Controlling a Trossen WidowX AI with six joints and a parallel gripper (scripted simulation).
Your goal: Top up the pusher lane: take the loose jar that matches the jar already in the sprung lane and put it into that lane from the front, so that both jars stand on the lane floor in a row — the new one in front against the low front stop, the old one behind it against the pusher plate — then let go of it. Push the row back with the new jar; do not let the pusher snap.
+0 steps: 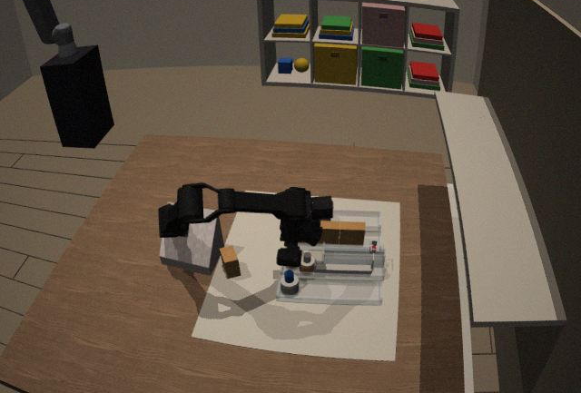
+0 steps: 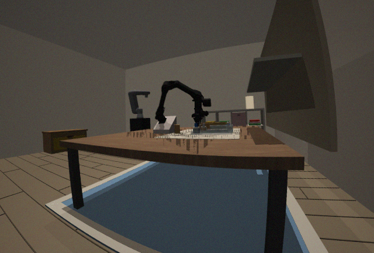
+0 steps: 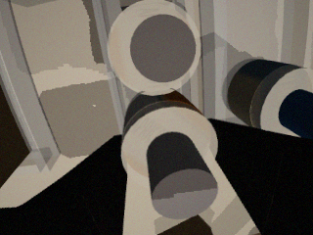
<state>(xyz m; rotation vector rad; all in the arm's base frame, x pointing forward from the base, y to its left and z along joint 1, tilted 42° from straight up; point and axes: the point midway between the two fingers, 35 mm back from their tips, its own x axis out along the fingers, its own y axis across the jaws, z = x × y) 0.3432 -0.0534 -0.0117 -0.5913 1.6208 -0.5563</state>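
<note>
My gripper tip is now 8 cm to the left of the blue-lidded jar and 1 cm short of it. From my gripper tip the other things lie so: orange box: 18 cm behind, 2 cm to the right, 2 cm below; then clear sprung lane: 15 cm ahead, 3 cm to the left, 3 cm below.
</note>
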